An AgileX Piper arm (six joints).
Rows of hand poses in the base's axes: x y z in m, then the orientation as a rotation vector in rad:
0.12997 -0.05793 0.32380 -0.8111 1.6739 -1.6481
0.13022 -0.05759 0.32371 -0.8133 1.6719 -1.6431
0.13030 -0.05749 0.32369 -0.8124 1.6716 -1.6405
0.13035 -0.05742 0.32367 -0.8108 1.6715 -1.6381
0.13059 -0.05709 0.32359 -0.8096 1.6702 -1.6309
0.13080 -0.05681 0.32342 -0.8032 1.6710 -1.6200
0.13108 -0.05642 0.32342 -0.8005 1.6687 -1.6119
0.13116 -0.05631 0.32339 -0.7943 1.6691 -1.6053
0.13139 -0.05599 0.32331 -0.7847 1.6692 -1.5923
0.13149 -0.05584 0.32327 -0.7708 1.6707 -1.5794
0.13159 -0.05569 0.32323 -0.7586 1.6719 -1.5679
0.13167 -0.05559 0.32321 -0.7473 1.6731 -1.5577
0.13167 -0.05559 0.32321 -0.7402 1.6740 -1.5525
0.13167 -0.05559 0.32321 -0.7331 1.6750 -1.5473
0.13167 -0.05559 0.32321 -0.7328 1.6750 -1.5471
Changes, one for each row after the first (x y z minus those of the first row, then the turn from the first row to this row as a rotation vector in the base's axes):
0.00025 0.00034 -0.00009 0.0019 -0.0003 0.0047
0.00033 0.00044 -0.00011 0.0038 -0.0013 0.0061
0.00038 0.00051 -0.00013 0.0058 -0.0026 0.0070
0.00062 0.00084 -0.00021 0.0105 -0.0049 0.0116
0.00083 0.00112 -0.00038 0.0200 -0.0096 0.0153
0.00111 0.00151 -0.00038 0.0254 -0.0135 0.0204
0.00119 0.00162 -0.00041 0.0319 -0.0179 0.0219
0.00142 0.00194 -0.00049 0.0436 -0.0252 0.0262
0.00152 0.00209 -0.00053 0.0571 -0.0345 0.0281
0.00162 0.00224 -0.00057 0.0691 -0.0426 0.0298
0.00170 0.00234 -0.00059 0.0799 -0.0501 0.0311
0.00170 0.00234 -0.00059 0.0860 -0.0546 0.0311
0.00170 0.00234 -0.00059 0.0921 -0.0590 0.0310
0.00170 0.00234 -0.00059 0.0923 -0.0592 0.0310

